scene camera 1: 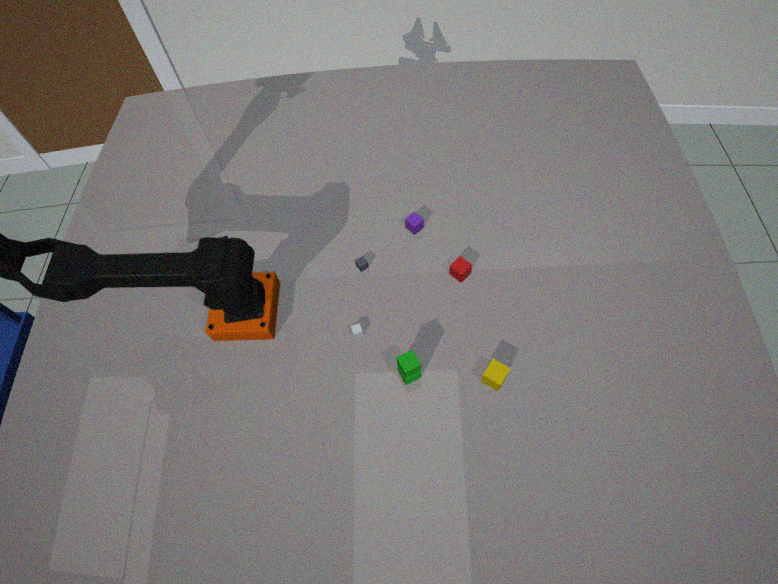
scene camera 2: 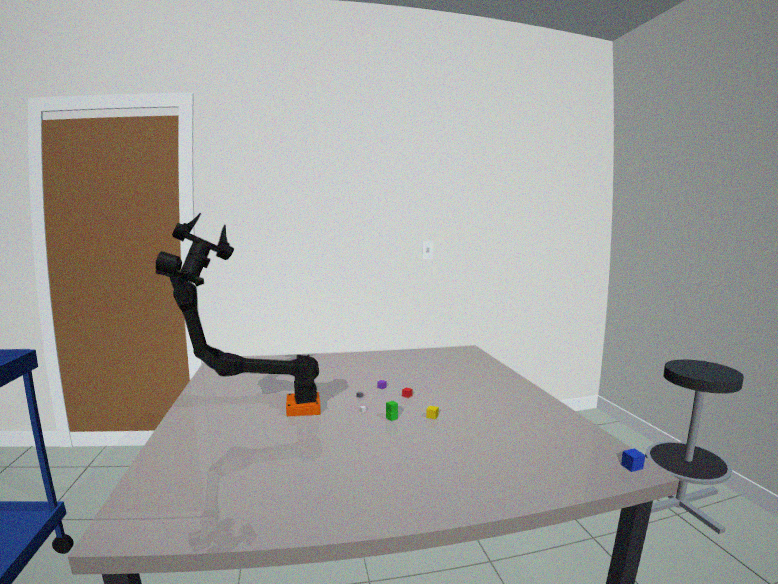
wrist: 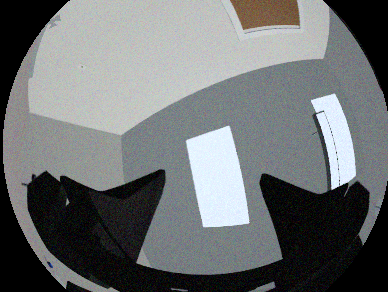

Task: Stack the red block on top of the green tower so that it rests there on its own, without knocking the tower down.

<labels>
gripper: scene camera 2; wrist; not seen in scene camera 1 (out of frame)
same spot on gripper: (scene camera 2: pixel 223 240) = (wrist: pixel 128 259)
</labels>
